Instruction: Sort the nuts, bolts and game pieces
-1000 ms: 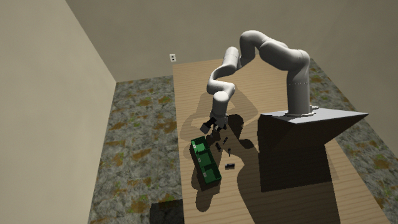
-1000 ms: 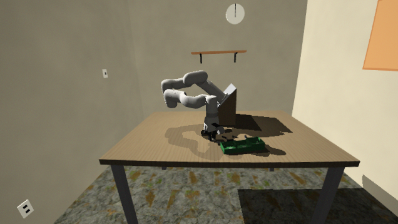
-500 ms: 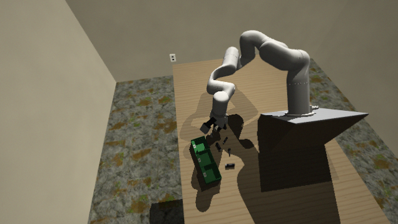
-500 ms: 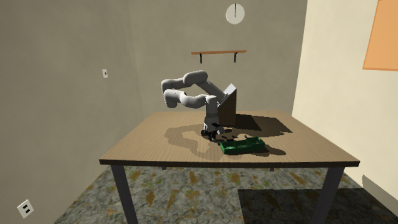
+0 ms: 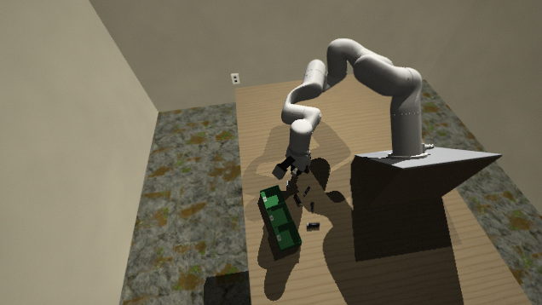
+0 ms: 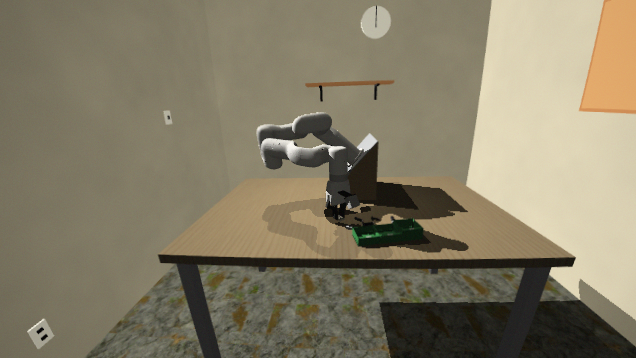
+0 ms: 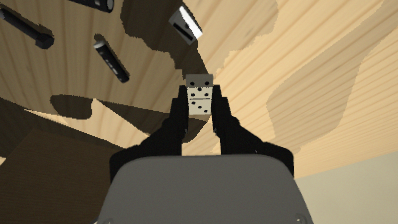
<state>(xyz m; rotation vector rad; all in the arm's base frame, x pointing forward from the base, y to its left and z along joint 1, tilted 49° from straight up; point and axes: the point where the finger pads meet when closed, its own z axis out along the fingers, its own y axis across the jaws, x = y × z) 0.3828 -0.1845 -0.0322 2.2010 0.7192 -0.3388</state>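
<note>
Right now my hand is 4 cm past the dark bolt, 16 cm to the right of it and 4 cm above it. Also, from my hand: small nut 4 cm ahead, 4 cm to the left, 4 cm below; green bin 10 cm ahead, 18 cm to the left, 3 cm below; white game piece 2 cm below.
</note>
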